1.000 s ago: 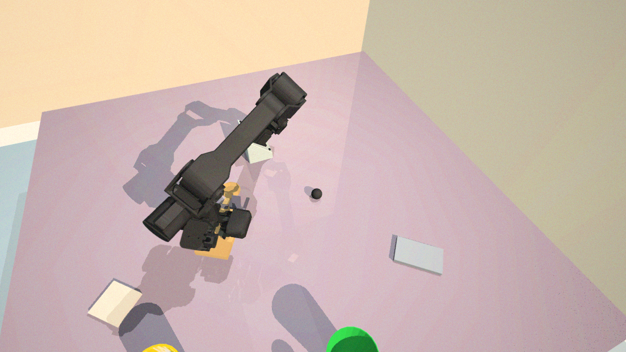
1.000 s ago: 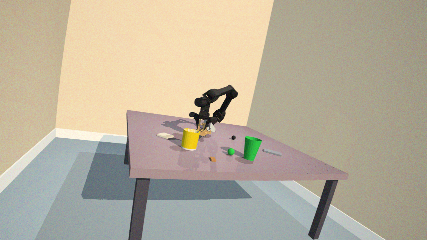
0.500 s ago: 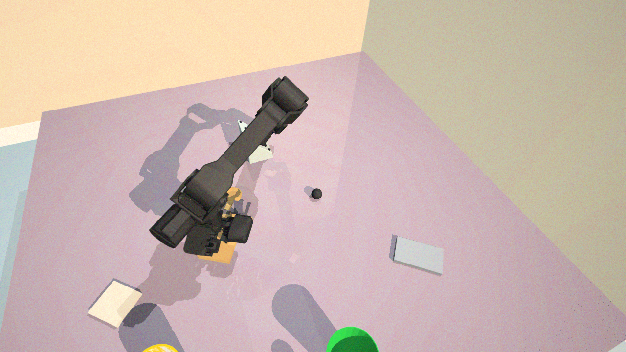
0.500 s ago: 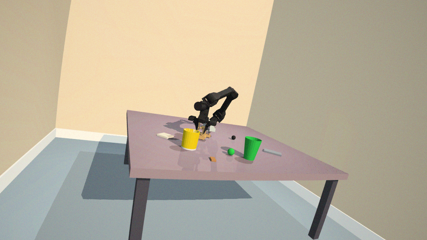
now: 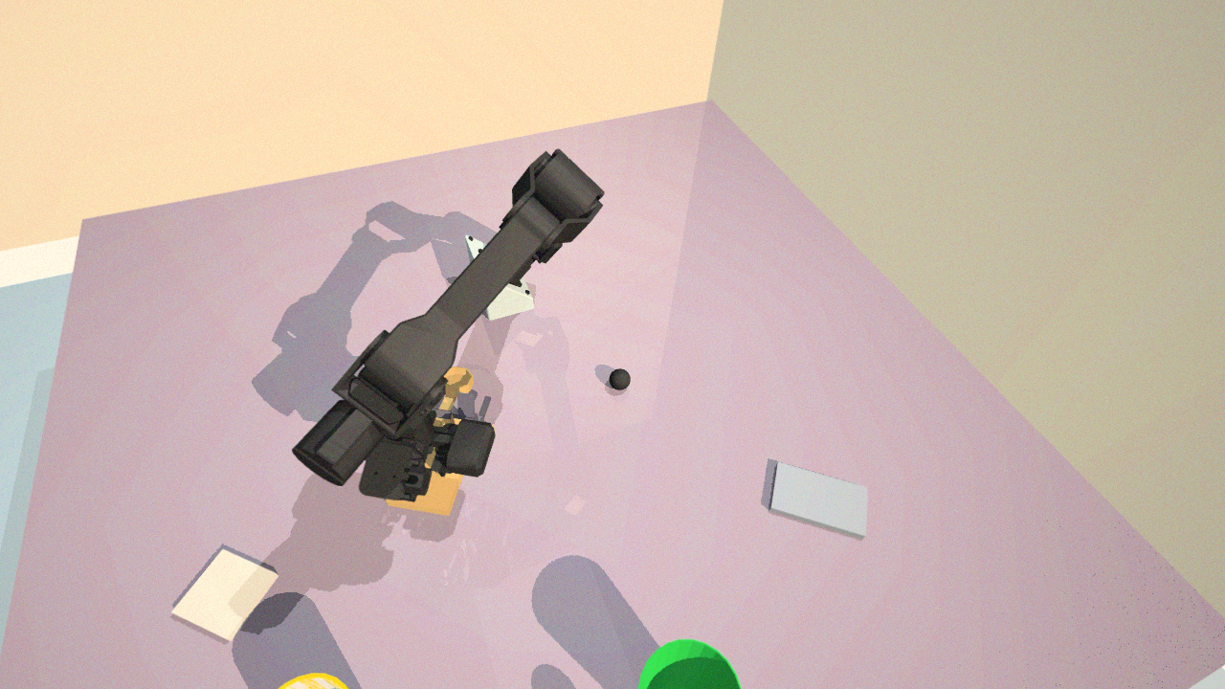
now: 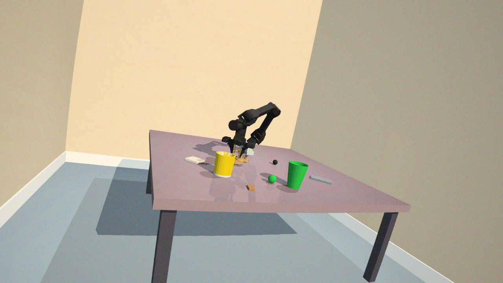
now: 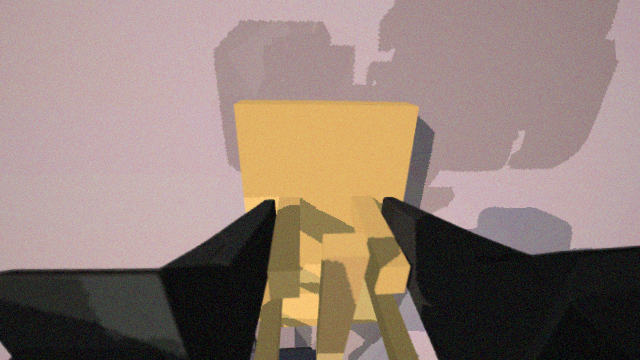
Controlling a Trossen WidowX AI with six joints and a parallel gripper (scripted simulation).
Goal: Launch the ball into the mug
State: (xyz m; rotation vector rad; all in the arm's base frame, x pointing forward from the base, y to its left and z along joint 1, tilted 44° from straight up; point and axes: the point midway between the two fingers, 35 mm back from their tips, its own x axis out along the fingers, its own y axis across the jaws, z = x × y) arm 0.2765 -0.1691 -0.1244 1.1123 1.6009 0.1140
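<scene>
The black ball lies 30 cm to the left of my gripper tip, 3 cm behind it and 2 cm below it. The rest, counted from my gripper tip: cream slab (25 cm to the right, 3 cm below, 3 cm ahead); yellow mug (24 cm ahead, 17 cm to the right); wooden catapult (6 cm to the left, 5 cm behind, 2 cm above).
</scene>
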